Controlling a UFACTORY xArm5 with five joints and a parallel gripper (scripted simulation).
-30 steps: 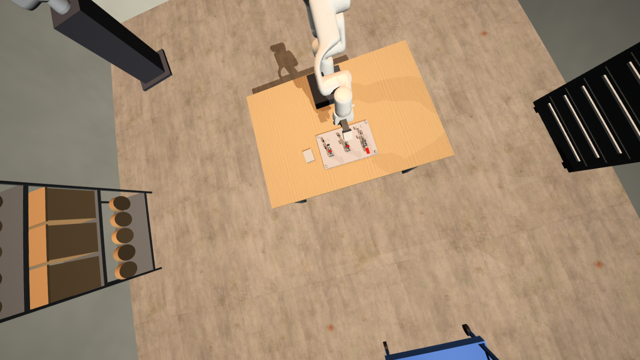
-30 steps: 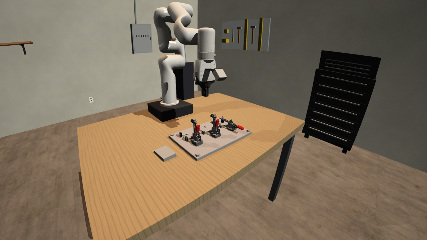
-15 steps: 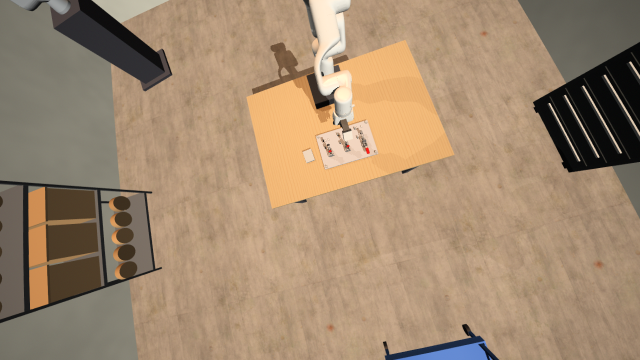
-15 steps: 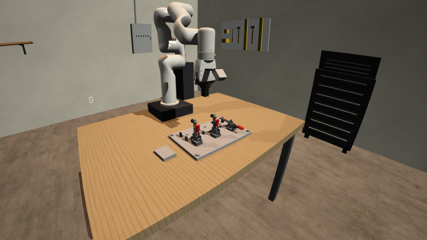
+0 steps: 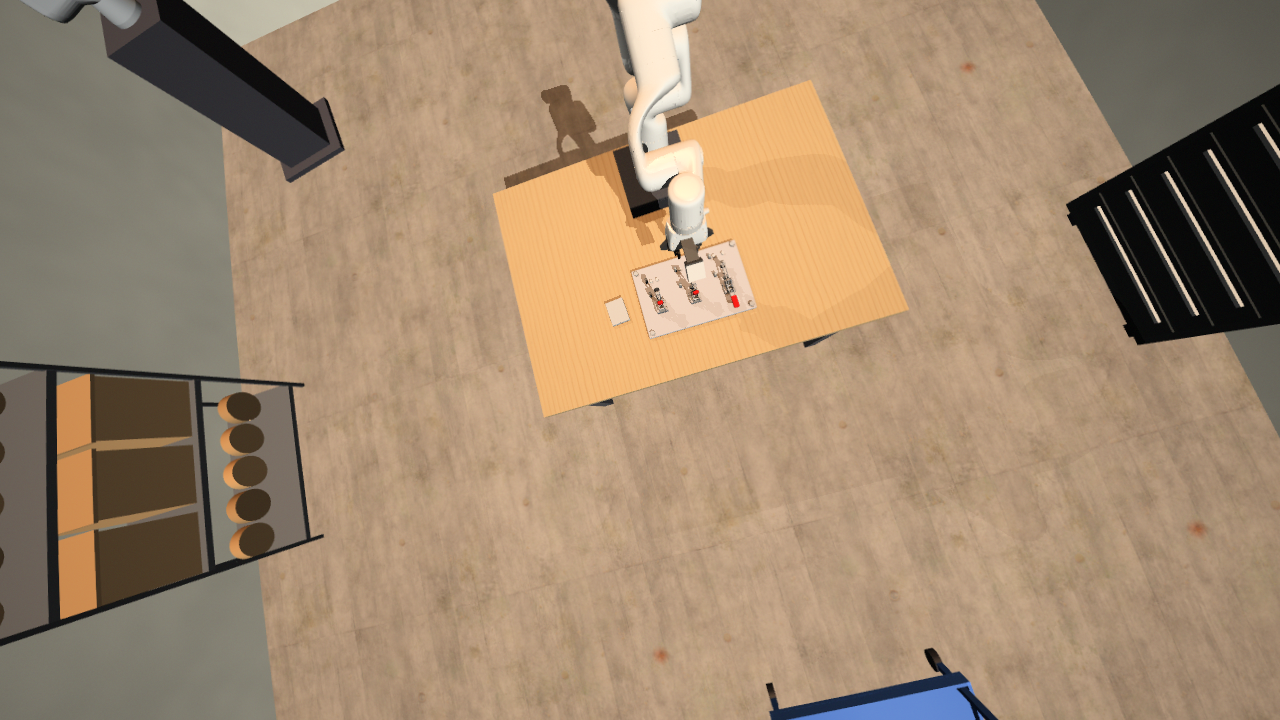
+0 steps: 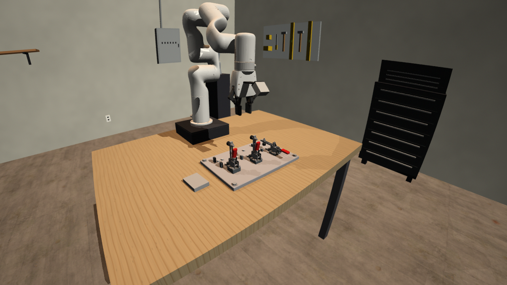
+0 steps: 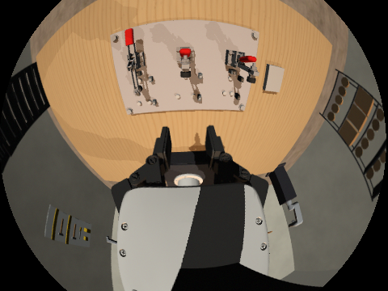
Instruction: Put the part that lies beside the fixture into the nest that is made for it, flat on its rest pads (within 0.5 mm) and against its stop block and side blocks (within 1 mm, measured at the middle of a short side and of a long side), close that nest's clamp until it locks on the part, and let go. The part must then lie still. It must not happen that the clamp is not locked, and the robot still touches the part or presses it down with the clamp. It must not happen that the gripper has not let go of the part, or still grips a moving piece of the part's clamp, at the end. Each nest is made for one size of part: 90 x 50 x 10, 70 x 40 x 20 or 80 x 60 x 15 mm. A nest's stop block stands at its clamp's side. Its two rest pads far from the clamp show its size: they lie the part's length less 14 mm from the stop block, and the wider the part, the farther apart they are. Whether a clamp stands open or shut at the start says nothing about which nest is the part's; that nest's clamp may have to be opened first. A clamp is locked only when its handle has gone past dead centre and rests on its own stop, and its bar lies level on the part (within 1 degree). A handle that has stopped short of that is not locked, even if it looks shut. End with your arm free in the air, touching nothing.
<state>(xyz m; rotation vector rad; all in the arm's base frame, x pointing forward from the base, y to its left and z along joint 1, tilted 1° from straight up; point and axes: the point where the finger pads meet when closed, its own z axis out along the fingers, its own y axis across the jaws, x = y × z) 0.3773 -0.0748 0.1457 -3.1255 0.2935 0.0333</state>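
Right now the flat part is 260 mm to the right of my hand and 210 mm below it. Also, from my hand: grey fixture plate 210 mm below, 50 mm ahead, 10 mm to the right.
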